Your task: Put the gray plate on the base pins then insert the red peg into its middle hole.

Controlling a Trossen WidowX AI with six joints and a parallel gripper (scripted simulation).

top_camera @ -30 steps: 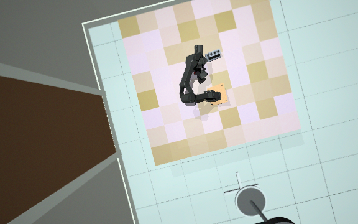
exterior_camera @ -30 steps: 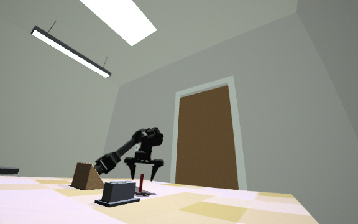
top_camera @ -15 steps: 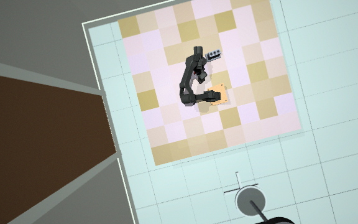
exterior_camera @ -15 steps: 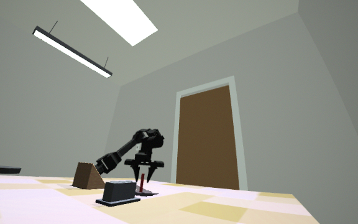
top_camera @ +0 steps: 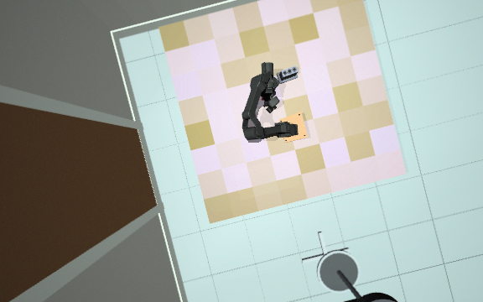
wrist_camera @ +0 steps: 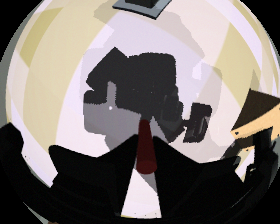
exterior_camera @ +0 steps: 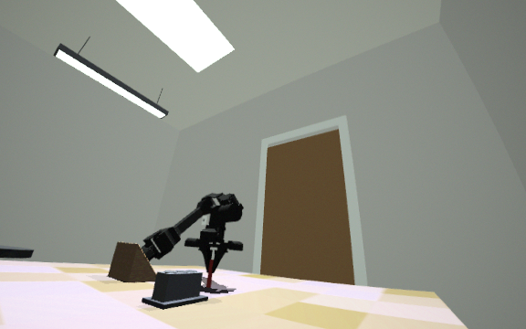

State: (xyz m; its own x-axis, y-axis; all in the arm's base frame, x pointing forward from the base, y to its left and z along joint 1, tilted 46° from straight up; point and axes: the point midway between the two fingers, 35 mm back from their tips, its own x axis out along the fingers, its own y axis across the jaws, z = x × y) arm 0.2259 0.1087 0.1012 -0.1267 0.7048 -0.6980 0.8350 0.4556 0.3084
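The gray plate is 18 cm to the right of my gripper tip, 13 cm ahead of it and 1 cm above it. Round my gripper tip: red peg right at my gripper tip; pin base 17 cm to the right, 13 cm ahead, 3 cm below.
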